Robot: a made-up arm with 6 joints. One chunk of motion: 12 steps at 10 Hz.
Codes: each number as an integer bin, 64 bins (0 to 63) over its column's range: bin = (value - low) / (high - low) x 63, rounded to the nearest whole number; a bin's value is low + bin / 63 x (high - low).
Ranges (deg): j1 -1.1..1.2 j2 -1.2..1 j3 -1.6..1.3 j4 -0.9..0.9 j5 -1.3..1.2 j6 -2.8..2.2
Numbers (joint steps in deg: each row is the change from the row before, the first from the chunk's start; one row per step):
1: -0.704 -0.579 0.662 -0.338 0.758 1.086
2: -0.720 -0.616 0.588 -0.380 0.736 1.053
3: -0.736 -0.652 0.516 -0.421 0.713 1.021
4: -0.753 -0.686 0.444 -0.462 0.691 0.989
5: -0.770 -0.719 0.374 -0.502 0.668 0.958
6: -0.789 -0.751 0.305 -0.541 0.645 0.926
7: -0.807 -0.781 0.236 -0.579 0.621 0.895
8: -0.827 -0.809 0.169 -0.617 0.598 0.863
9: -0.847 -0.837 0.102 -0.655 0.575 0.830
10: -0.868 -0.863 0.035 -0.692 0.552 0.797
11: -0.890 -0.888 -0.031 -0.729 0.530 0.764
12: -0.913 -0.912 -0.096 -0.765 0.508 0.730
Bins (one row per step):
1: 11 18 49 20 52 49
2: 10 17 48 18 51 49
3: 10 16 46 17 51 48
4: 10 15 44 15 50 48
5: 9 14 43 14 50 47
6: 9 13 41 13 49 47
7: 8 12 40 11 48 47
8: 7 11 38 10 48 46
9: 7 10 37 9 47 46
10: 6 10 36 7 47 45
11: 6 9 34 6 46 45
12: 5 8 33 5 46 44

